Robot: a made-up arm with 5 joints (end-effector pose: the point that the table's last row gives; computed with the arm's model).
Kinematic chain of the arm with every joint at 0, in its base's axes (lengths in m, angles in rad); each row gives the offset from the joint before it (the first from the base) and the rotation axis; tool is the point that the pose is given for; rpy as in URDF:
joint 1: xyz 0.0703 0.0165 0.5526 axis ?
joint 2: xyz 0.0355 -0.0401 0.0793 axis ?
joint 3: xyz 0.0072 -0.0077 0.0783 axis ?
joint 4: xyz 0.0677 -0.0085 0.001 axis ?
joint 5: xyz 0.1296 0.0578 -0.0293 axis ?
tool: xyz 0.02 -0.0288 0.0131 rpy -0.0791 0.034 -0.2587
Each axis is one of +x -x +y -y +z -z.
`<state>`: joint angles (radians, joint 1 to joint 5).
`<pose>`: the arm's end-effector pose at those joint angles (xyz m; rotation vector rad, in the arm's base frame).
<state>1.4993 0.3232 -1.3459 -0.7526 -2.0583</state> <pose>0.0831 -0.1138 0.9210 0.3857 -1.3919 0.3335</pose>
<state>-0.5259 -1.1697 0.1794 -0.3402 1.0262</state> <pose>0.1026 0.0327 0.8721 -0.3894 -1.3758 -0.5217</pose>
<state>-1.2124 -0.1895 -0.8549 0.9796 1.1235</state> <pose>0.1432 0.2136 0.7812 -0.9017 -0.8278 0.7687</pose>
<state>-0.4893 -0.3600 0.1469 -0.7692 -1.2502</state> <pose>0.2627 0.0963 0.8183 1.3039 -0.3787 0.8014</pose>
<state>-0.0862 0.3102 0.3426 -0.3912 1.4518</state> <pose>0.3337 0.0504 0.6261 -1.5352 -0.0101 0.0241</pose>
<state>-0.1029 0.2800 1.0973 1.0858 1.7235</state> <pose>0.0284 0.0311 0.5472 -1.0380 1.4597 1.9418</pose>
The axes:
joint 1: -z
joint 2: +y
joint 3: +y
joint 4: +y
joint 5: -x

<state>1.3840 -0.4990 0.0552 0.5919 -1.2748</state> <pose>0.0893 -0.1887 0.6595 1.2441 -0.5547 -1.4677</pose>
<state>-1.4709 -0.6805 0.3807 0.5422 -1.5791</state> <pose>0.1003 0.2019 0.6258 0.8304 1.3486 0.8201</pose>
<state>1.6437 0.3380 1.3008 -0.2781 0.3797</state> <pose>0.0434 -0.0713 0.4881 0.6407 1.4241 -1.2458</pose>
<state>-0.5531 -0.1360 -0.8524 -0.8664 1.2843</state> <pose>0.0881 0.0344 0.9106 -0.2180 -1.6645 -1.0229</pose>
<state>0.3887 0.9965 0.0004 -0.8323 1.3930</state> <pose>0.3427 -0.0850 0.5889 -1.4606 0.2770 -0.4411</pose>
